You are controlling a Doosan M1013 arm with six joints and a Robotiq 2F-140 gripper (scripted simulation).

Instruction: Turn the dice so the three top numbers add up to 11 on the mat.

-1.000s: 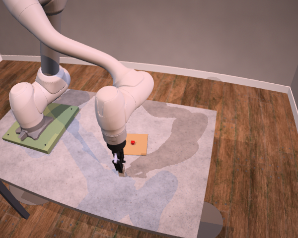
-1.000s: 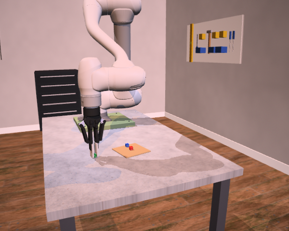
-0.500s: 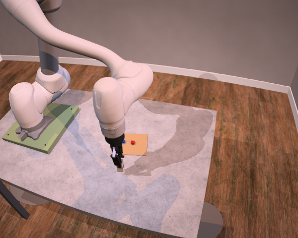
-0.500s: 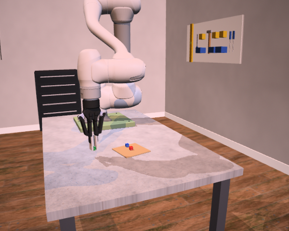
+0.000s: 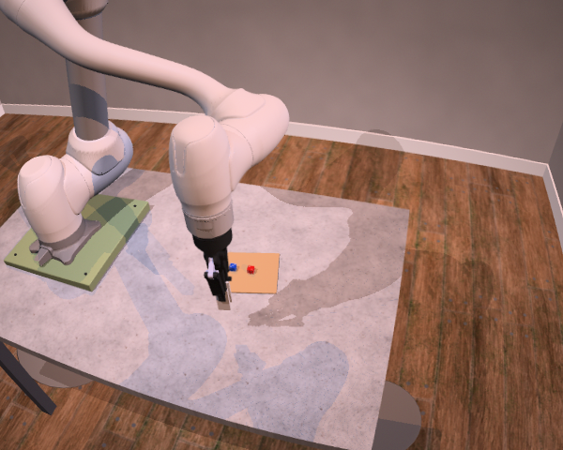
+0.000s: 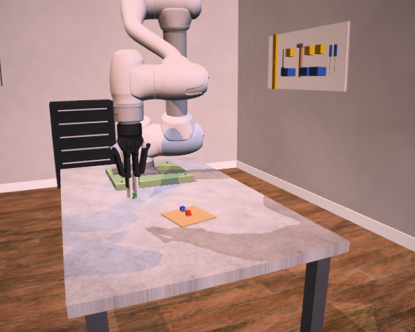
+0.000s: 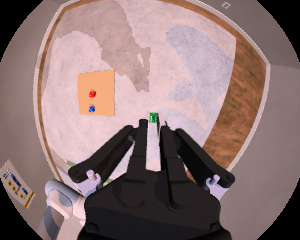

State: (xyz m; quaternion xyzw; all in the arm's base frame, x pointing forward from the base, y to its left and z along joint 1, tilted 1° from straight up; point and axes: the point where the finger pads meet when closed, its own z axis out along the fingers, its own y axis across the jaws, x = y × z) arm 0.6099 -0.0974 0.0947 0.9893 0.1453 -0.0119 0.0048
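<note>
Right now my hand is 2 cm past the red die, 19 cm to the right of it and 12 cm above it. The rest, counted from my hand: orange mat (2 cm behind, 19 cm to the left, 13 cm below); blue die (7 cm behind, 18 cm to the left, 12 cm below); green die (3 cm below).
</note>
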